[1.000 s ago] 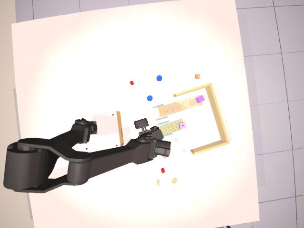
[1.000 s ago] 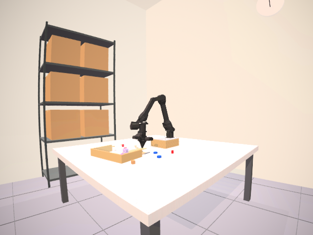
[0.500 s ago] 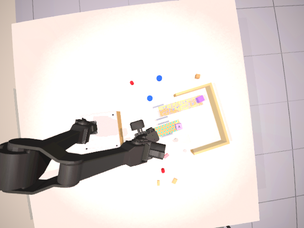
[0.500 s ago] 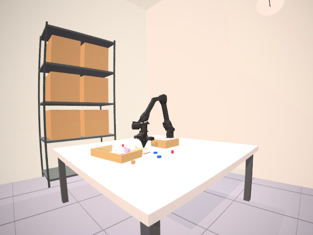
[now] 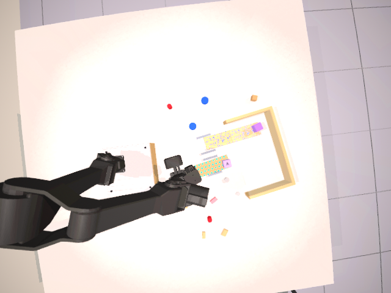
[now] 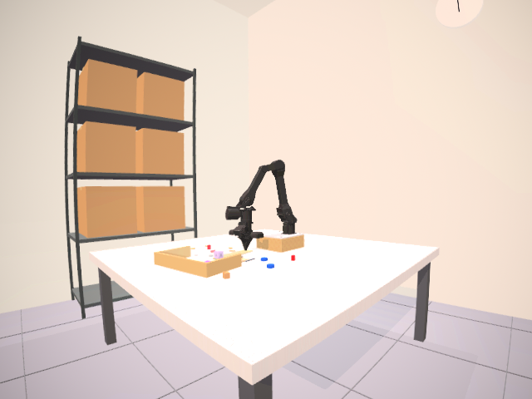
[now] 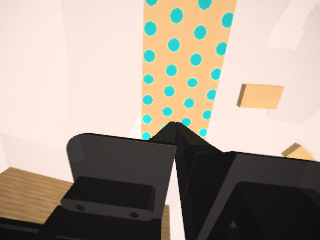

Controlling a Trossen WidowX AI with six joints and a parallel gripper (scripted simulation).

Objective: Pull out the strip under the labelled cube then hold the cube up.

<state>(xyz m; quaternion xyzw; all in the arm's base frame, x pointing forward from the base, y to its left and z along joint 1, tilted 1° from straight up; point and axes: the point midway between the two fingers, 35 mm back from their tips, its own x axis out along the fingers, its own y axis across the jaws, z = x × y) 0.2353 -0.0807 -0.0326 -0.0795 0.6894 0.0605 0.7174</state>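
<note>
Now: the strip 90 mm ahead of my gripper tip and 20 mm to the left of it. Round my gripper tip: labelled cube: 190 mm ahead, 40 mm to the left, 20 mm above; then pink block: 120 mm ahead, 110 mm to the right.
</note>
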